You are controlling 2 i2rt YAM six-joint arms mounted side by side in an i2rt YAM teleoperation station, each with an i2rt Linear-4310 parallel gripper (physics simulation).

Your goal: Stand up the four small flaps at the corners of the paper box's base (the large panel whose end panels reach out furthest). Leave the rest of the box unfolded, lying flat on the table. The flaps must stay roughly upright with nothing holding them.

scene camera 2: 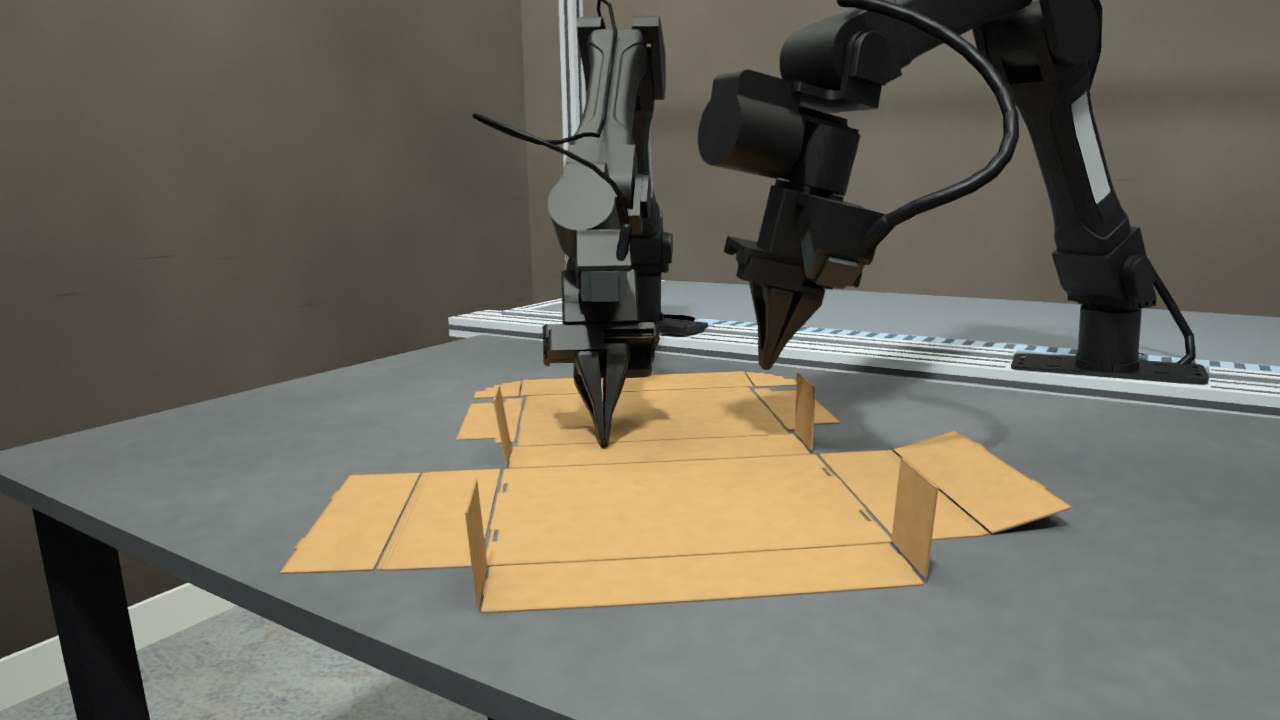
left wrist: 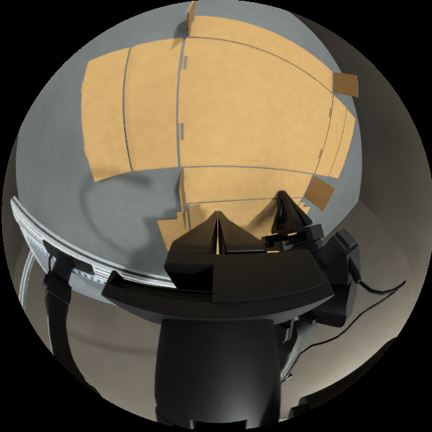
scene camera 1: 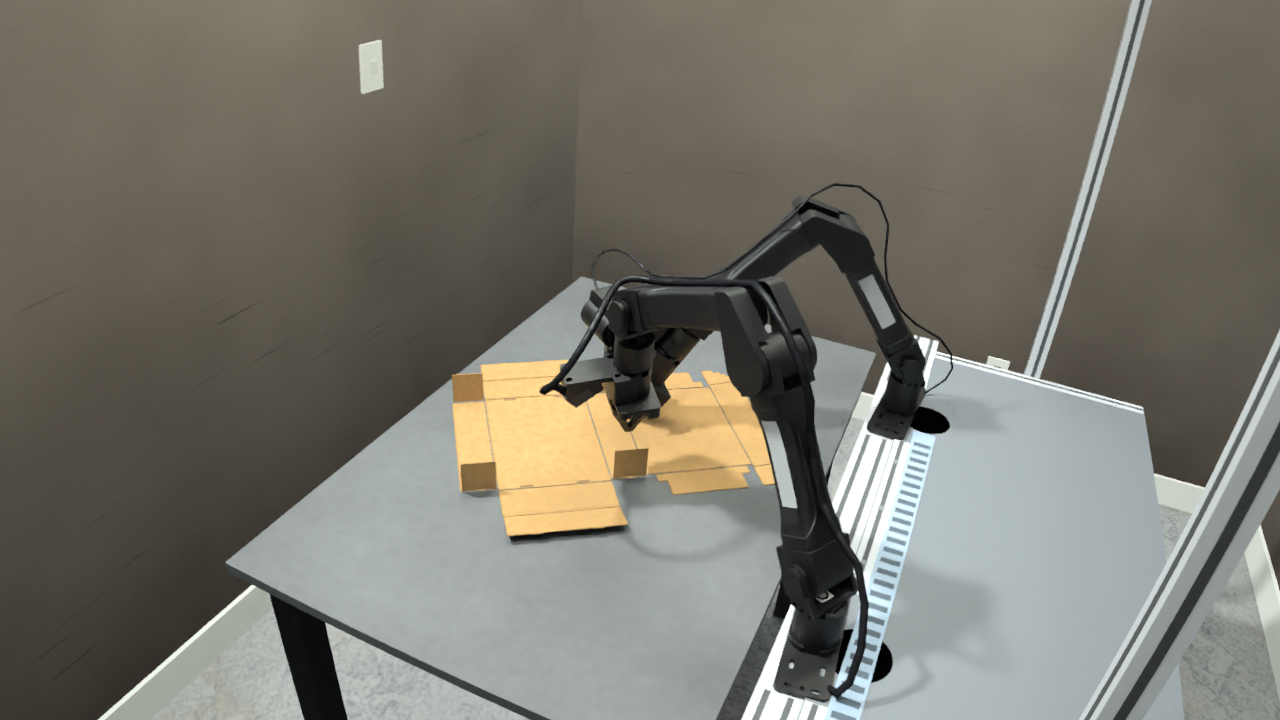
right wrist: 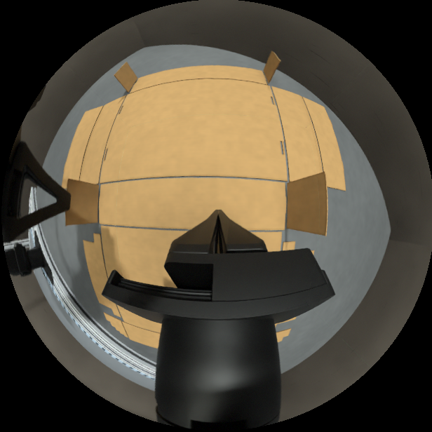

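Pixels of known places: left gripper, fingertip midpoint: (scene camera 2: 763, 367) (scene camera 1: 628, 430); right gripper, fingertip midpoint: (scene camera 2: 604, 444); left arm's base, link origin: (scene camera 2: 1105, 373) (scene camera 1: 813, 642); right arm's base, link origin: (scene camera 1: 896, 410).
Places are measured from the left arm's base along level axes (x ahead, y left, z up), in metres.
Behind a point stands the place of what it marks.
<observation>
The box base (scene camera 1: 546, 438) @[x 0.507, y -0.286, z -0.011 m] (scene camera 2: 671, 510) @[x 0.527, y -0.281, z -0.010 m] (left wrist: 250, 105) (right wrist: 195, 130) lies flat. All four corner flaps stand roughly upright: near-left in scene camera 2 (scene camera 2: 477, 546) @[x 0.684, y -0.326, z 0.017 m] (scene camera 1: 467, 387) @[x 0.680, y -0.328, z 0.020 m] (left wrist: 345, 84) (right wrist: 272, 67), near-right (scene camera 2: 915, 519) @[x 0.547, y -0.111, z 0.019 m] (scene camera 1: 477, 475) @[x 0.544, y -0.112, z 0.021 m] (right wrist: 126, 76), back-left (scene camera 2: 503, 425) @[x 0.480, y -0.458, z 0.018 m] (left wrist: 320, 192) (right wrist: 307, 204) and back-right (scene camera 2: 805, 411) @[x 0.346, y -0.241, z 0.020 m] (scene camera 1: 630, 462) @[x 0.342, y -0.242, z 0.021 m] (left wrist: 182, 192) (right wrist: 83, 202). My left gripper (scene camera 2: 767, 365) @[x 0.359, y -0.274, z 0.058 m] (left wrist: 217, 215) is shut and empty, raised beside the back-right flap, apparently apart from it. My right gripper (scene camera 2: 603, 443) @[x 0.424, y -0.395, z -0.006 m] (right wrist: 218, 214) is shut and empty, low over the box between the two back flaps.
The box's lid part (scene camera 1: 680, 438) @[x 0.298, y -0.382, z -0.010 m] (scene camera 2: 662, 407) @[x 0.282, y -0.409, z -0.010 m] lies flat toward the arm bases. One side panel (scene camera 1: 563, 517) @[x 0.398, y -0.108, z -0.007 m] (scene camera 2: 984, 483) @[x 0.407, y -0.086, z -0.003 m] has its outer edge slightly off the table (scene camera 1: 402, 537) @[x 0.595, y 0.027, z -0.012 m] (scene camera 2: 1118, 608) @[x 0.557, y 0.002, z -0.012 m]. The arms' mounting rail (scene camera 2: 895, 349) @[x -0.030, y -0.241, z 0.004 m] runs behind the table.
</observation>
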